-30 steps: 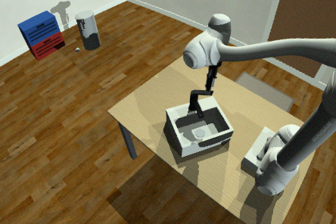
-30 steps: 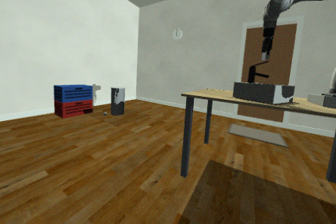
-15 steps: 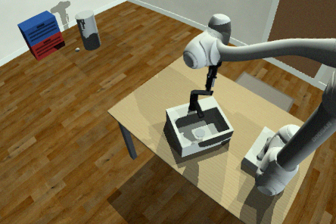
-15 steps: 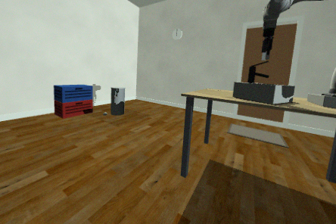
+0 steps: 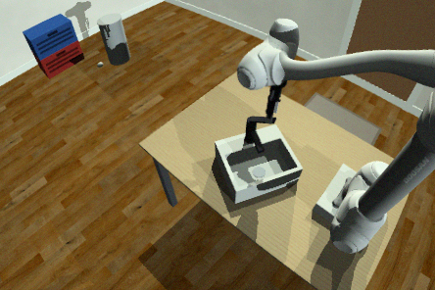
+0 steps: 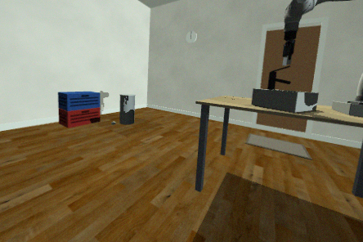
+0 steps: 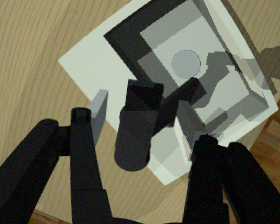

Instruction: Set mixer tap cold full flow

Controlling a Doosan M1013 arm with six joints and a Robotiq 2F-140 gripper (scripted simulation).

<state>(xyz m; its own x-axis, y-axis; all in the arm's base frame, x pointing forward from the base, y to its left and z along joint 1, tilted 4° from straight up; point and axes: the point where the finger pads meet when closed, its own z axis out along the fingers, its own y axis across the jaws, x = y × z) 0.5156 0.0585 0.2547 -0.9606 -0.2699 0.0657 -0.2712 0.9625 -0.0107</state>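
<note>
My gripper is now 3 cm short of the lever, 1 cm to the right of it and 6 cm above it. Also, from my hand: white sink basin: 2 cm behind, 8 cm to the left, 31 cm below.
</note>
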